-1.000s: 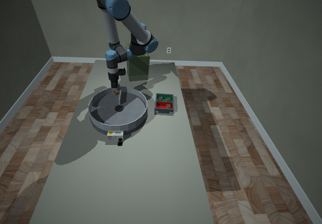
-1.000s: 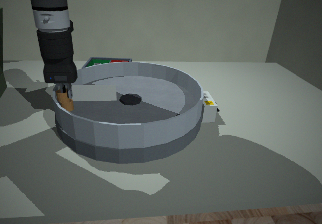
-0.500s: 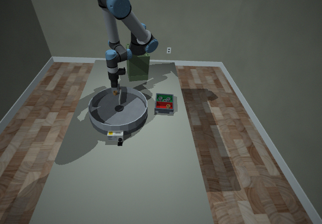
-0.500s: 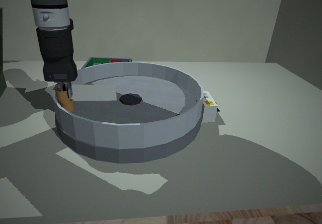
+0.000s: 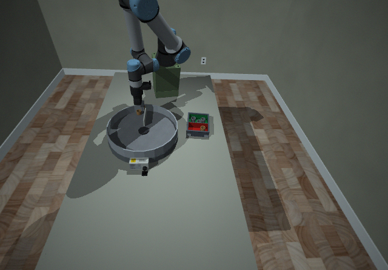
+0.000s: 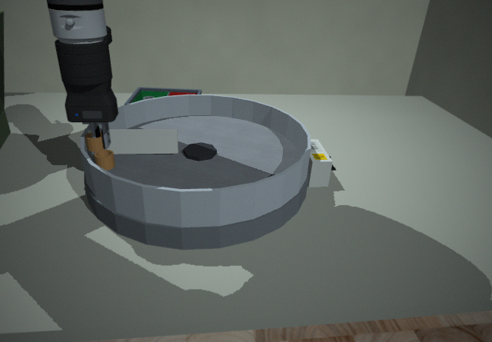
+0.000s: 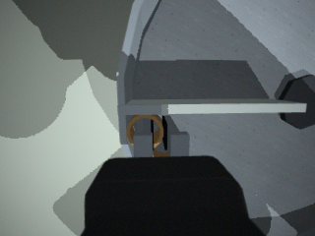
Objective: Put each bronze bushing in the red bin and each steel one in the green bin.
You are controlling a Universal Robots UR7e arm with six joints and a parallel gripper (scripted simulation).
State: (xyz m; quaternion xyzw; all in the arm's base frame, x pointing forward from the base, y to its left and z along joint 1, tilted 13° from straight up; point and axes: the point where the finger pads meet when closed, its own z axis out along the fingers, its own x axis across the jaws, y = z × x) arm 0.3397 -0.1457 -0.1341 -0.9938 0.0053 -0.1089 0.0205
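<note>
Right now my hand is 8 cm short of the bin, 37 cm to the right of it and 7 cm above it. The rest, counted from my hand: turntable 18 cm ahead, 2 cm to the left, 5 cm below.
</note>
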